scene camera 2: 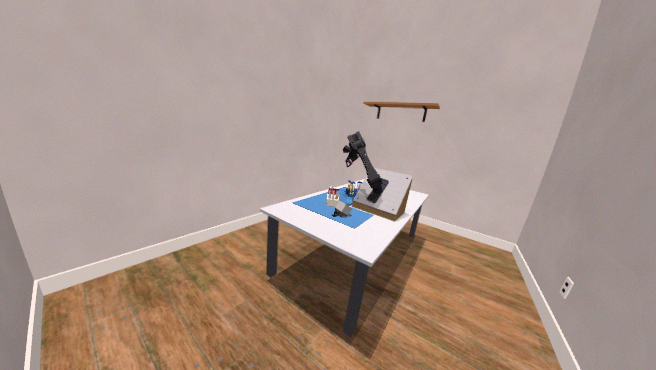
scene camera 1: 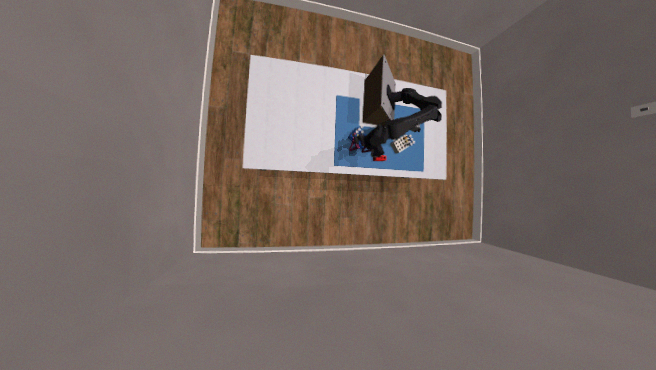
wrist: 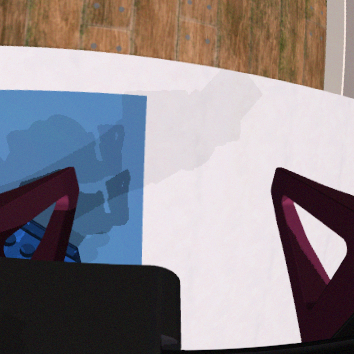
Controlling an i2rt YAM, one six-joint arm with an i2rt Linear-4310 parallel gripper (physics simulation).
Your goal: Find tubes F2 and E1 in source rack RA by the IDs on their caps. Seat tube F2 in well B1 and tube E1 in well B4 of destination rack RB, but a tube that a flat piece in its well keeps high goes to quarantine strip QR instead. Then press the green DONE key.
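Places are measured from the arm's base along level axes (x down, y left, z ahead), in millimetres.
Where they show: gripper, fingertip midpoint: (scene camera 2: 349, 164) (scene camera 1: 355, 151) (wrist: 174, 177); arm's base, link origin: (scene camera 2: 378, 190) (scene camera 1: 390, 98).
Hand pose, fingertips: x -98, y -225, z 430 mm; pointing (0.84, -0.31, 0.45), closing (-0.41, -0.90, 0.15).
Each offset is from my fingertips to the top centre of the thing. Level surfaces: height alone.
My gripper (scene camera 1: 359, 146) (scene camera 2: 348, 163) (wrist: 174, 177) is open and empty, high above the table near the blue rack. The blue rack (scene camera 2: 353, 193) (wrist: 19, 238) holds several tubes; part of it shows behind the left finger in the wrist view. A cream rack (scene camera 1: 400, 145) (scene camera 2: 332, 203) also holds several tubes and stands to the right of the blue rack in scene camera 1. A small red block {dx +191, dy +259, dz -43 mm} (scene camera 1: 380, 158) lies near the mat's front edge, partly under the arm. Cap IDs and rack labels are too small to read. The green key is not visible; a grey box {dx +157, dy +506, dz -352 mm} (scene camera 2: 342, 207) stands beside the cream rack.
The racks stand on a blue mat {dx +241 mm} (scene camera 1: 410, 163) (scene camera 2: 356, 220) (wrist: 60, 107) on the white table {dx +244 mm} (scene camera 1: 290, 115) (scene camera 2: 320, 230) (wrist: 240, 200). The arm's large slanted base block (scene camera 1: 376, 100) (scene camera 2: 401, 200) stands at the mat's edge. The arm covers part of the mat in scene camera 1.
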